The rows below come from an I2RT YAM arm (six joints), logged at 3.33 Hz.
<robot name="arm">
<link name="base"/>
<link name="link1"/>
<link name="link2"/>
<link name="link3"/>
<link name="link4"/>
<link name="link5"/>
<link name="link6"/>
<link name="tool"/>
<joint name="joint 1" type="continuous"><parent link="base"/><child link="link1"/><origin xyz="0.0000 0.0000 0.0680" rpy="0.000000 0.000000 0.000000"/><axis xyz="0 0 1"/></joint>
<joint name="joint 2" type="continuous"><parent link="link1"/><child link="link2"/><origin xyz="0.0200 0.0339 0.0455" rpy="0.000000 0.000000 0.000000"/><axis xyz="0 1 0"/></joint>
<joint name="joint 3" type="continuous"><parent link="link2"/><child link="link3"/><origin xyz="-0.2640 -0.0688 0.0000" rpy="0.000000 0.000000 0.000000"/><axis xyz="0 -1 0"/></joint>
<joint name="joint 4" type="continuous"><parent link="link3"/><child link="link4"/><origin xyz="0.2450 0.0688 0.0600" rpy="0.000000 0.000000 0.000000"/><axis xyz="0 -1 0"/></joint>
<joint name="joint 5" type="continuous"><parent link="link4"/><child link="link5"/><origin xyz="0.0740 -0.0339 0.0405" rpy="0.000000 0.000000 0.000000"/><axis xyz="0 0 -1"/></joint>
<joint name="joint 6" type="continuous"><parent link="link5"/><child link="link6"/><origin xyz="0.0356 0.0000 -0.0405" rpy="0.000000 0.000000 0.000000"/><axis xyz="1 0 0"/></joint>
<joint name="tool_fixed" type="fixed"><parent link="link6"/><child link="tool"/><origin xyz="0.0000 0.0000 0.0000" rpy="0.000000 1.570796 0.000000"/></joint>
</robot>
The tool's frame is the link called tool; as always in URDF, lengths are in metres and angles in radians. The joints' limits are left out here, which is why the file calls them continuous.
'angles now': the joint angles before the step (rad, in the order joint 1, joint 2, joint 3, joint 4, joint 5, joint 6). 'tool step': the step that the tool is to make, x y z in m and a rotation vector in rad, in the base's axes. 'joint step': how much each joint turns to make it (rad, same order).
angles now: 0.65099, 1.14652, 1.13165, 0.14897, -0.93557, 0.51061
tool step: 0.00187, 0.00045, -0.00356, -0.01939, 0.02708, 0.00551
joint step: -0.00382, 0.00536, 0.00036, -0.02553, -0.00916, 0.00343
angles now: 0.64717, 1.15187, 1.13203, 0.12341, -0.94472, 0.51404
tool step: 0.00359, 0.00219, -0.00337, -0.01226, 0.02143, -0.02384
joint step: 0.00039, 0.01143, 0.00153, -0.01337, 0.02442, 0.00152
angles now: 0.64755, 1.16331, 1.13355, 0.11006, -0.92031, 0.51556
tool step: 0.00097, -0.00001, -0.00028, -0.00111, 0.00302, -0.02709
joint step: 0.00000, -0.00001, 0.00040, -0.00499, 0.02708, -0.00191
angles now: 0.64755, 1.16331, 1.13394, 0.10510, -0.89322, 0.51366
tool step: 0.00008, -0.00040, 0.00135, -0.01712, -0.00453, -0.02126
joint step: 0.00038, -0.00001, 0.01640, -0.04465, 0.02059, -0.02786
